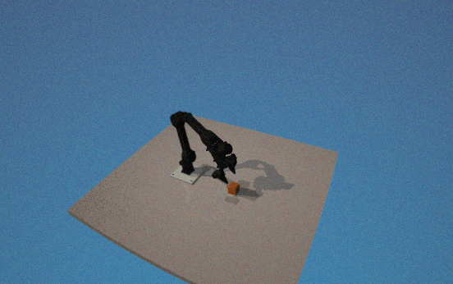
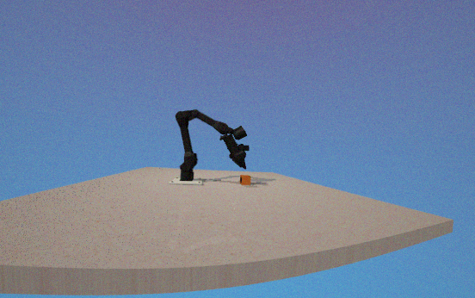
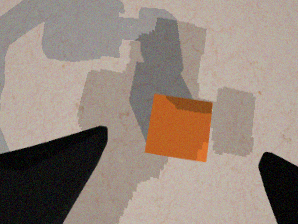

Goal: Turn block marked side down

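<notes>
My gripper tip is 7 cm above the block.
</notes>
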